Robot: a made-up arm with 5 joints.
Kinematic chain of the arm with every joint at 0, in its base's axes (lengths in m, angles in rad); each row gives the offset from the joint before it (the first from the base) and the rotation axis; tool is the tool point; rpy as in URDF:
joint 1: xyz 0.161 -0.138 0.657 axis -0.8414 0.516 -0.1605
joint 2: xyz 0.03 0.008 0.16 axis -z
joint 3: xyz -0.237 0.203 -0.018 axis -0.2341 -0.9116 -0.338
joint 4: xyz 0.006 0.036 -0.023 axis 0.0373 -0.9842 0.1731
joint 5: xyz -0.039 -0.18 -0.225 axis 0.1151 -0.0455 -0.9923
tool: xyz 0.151 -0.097 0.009 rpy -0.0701 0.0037 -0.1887
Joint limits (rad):
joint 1: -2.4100..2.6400
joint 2: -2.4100..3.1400
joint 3: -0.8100..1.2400
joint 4: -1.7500..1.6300
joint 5: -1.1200..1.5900
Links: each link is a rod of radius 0.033 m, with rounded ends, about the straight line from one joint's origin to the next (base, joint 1, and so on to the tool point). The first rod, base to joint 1, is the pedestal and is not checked.
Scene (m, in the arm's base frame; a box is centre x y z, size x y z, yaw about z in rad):
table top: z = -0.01
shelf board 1: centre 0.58 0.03 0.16 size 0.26 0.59 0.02 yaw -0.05
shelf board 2: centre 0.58 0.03 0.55 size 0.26 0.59 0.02 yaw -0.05
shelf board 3: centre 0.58 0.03 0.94 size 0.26 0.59 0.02 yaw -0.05
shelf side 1: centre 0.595 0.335 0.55 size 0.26 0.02 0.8 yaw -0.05
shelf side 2: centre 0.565 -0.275 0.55 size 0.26 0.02 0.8 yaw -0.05
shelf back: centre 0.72 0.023 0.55 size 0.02 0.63 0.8 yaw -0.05
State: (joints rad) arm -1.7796 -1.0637 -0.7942 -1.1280 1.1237
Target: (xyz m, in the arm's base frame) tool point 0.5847 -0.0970 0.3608
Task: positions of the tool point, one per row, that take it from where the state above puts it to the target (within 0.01 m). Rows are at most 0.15 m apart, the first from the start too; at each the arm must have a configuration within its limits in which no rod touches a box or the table.
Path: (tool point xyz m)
1: 0.3496 -0.2548 0.2470
2: 0.3318 -0.1426 0.2747
3: 0.3151 -0.0835 0.3608
4: 0.4031 -0.0664 0.3322
5: 0.5002 -0.0697 0.3354
6: 0.5847 -0.0970 0.3608

